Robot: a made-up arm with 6 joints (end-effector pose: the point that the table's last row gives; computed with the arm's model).
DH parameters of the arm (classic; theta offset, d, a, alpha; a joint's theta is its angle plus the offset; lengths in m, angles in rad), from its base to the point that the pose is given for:
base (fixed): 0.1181 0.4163 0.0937 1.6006
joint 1: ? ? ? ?
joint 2: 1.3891 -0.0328 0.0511 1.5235
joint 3: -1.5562 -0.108 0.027 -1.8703
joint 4: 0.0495 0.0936 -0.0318 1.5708
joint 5: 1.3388 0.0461 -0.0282 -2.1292
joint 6: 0 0.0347 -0.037 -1.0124
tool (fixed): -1.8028 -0.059 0 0
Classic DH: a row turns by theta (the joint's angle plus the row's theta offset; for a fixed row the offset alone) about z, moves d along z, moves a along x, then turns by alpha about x.
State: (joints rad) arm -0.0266 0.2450 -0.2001 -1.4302 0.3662 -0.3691
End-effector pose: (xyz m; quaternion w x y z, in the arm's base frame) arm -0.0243 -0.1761 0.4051 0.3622 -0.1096 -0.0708 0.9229
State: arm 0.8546 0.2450 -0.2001 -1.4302 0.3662 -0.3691
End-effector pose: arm 0.0300 -0.1665 0.3004 0.3148 -0.4725 -0.2623 0.7802
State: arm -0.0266 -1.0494 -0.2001 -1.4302 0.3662 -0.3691
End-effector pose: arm 0.1421 -0.2550 0.4009 0.2655 0.0372 0.1366 -0.9537
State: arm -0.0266 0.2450 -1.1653 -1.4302 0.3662 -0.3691
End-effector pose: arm -0.0199 -0.2124 0.4367 0.2367 -0.2857 0.3507 0.8598
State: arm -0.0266 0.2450 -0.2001 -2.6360 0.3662 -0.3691
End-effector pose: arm -0.0745 -0.1483 0.4804 0.4550 0.4474 0.0301 0.7694
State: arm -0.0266 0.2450 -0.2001 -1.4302 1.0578 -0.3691
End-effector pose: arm 0.0259 -0.1992 0.4170 0.6417 -0.1835 -0.0975 0.7383
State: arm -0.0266 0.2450 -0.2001 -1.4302 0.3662 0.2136
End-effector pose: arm -0.0430 -0.2015 0.3882 0.2364 -0.0816 0.1880 0.9498
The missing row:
joint 1: 0 0.1178 0.0045 1.541
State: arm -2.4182 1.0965 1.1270 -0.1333 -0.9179 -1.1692
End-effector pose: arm 0.1054 -0.0233 0.4929 0.3836 0.3157 0.2180 0.8401
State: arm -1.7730 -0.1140 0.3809 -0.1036 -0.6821 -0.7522
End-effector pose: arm 0.0697 -0.2074 0.4724 0.0317 0.3334 -0.2819 0.8991
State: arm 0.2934 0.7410 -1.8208 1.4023 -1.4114 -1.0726
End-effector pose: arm 0.0692 -0.0804 0.5584 0.6285 0.1779 -0.7535 -0.0746
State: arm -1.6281 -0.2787 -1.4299 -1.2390 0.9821 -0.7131
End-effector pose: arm 0.1883 -0.1938 0.4354 0.0189 0.1299 0.0901 0.9872
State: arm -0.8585 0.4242 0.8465 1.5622 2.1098 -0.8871
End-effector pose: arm -0.0117 -0.2401 0.5953 0.1221 -0.6819 -0.6768 -0.2490
